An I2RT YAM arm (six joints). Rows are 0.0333 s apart.
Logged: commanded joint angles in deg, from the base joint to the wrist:
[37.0, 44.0, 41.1, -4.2, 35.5, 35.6]
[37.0, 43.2, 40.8, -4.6, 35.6, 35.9]
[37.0, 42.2, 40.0, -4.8, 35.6, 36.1]
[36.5, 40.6, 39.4, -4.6, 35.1, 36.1]
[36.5, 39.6, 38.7, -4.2, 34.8, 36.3]
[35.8, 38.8, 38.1, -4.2, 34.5, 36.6]
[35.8, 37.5, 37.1, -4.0, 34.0, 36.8]
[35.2, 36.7, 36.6, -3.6, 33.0, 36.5]
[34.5, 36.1, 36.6, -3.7, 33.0, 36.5]
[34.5, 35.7, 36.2, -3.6, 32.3, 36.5]
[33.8, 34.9, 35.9, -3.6, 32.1, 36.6]
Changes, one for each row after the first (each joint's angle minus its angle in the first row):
[0.0, -0.8, -0.3, -0.4, 0.1, 0.3]
[0.0, -1.8, -1.1, -0.6, 0.1, 0.5]
[-0.5, -3.4, -1.7, -0.4, -0.4, 0.5]
[-0.5, -4.4, -2.4, 0.0, -0.7, 0.7]
[-1.2, -5.2, -3.0, 0.0, -1.0, 1.0]
[-1.2, -6.5, -4.0, 0.2, -1.5, 1.2]
[-1.8, -7.3, -4.5, 0.6, -2.5, 0.9]
[-2.5, -7.9, -4.5, 0.5, -2.5, 0.9]
[-2.5, -8.3, -4.9, 0.6, -3.2, 0.9]
[-3.2, -9.1, -5.2, 0.6, -3.4, 1.0]

